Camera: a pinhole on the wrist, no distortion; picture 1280 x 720 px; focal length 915.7 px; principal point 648.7 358.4 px. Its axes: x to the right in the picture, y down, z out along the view. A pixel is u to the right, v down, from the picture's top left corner.
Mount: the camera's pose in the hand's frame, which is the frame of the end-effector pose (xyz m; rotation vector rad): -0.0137 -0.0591 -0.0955 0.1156 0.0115 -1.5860
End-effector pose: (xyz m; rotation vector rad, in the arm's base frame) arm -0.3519 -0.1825 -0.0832 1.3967 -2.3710 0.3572
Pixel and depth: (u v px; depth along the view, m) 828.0 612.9 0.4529
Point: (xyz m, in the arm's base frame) -0.2886 -0.4746 -0.3634
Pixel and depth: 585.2 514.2 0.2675
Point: -0.3347 -0.2925 -0.2329
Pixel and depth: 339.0 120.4 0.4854
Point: -0.4075 -0.1710 -0.5123
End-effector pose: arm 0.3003 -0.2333 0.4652 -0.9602 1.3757 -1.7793
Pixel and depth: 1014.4 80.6 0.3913
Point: 0.5976 -0.1740 0.7258
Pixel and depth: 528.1 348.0 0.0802
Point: 0.2930 -0.1978 0.5134
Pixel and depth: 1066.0 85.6 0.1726
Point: 0.3848 -0.1668 0.6118
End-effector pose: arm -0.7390 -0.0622 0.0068 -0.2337 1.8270 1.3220
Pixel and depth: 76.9 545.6 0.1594
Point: -0.7225 0.0144 0.0123
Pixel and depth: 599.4 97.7 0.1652
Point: -0.6233 -0.0545 0.0092
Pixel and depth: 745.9 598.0 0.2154
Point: -0.6352 0.0064 -0.0926
